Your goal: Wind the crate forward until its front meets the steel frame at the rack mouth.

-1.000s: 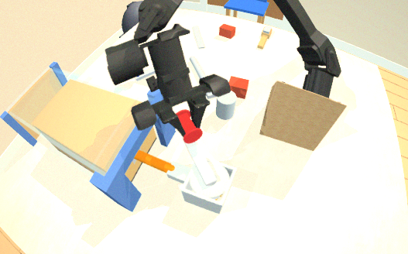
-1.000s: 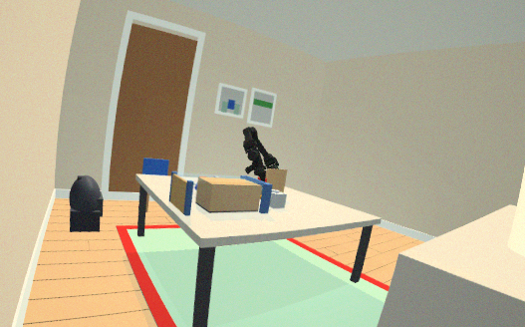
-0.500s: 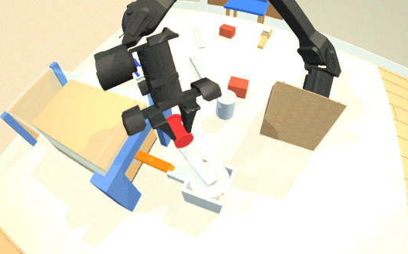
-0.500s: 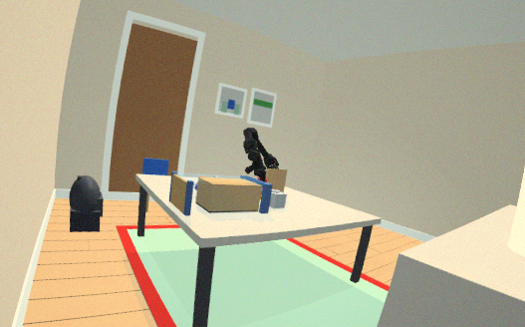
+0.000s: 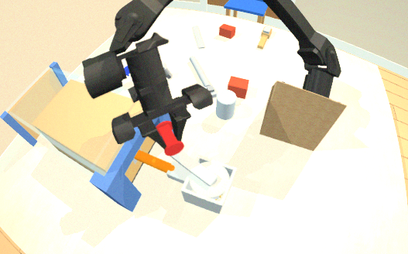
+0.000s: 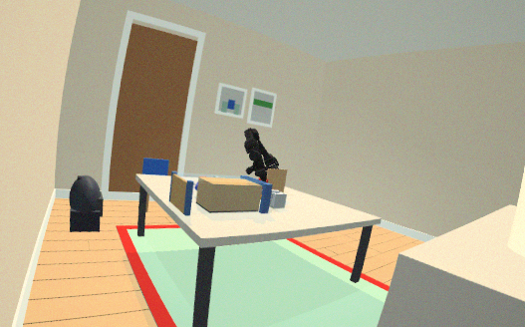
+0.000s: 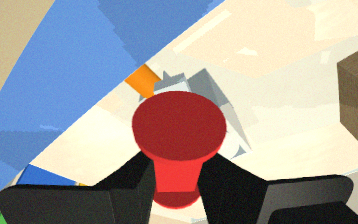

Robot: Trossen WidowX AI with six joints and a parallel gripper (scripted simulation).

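My gripper tip is now 3 cm above the winch handle and 2 cm past it. Round my gripper tip: grey winch (10 cm below, 10 cm behind, 2 cm to the left); then blue steel frame (8 cm ahead, 3 cm below, 1 cm to the left); then red spool-shaped grip (1 cm to the right, 1 cm ahead).
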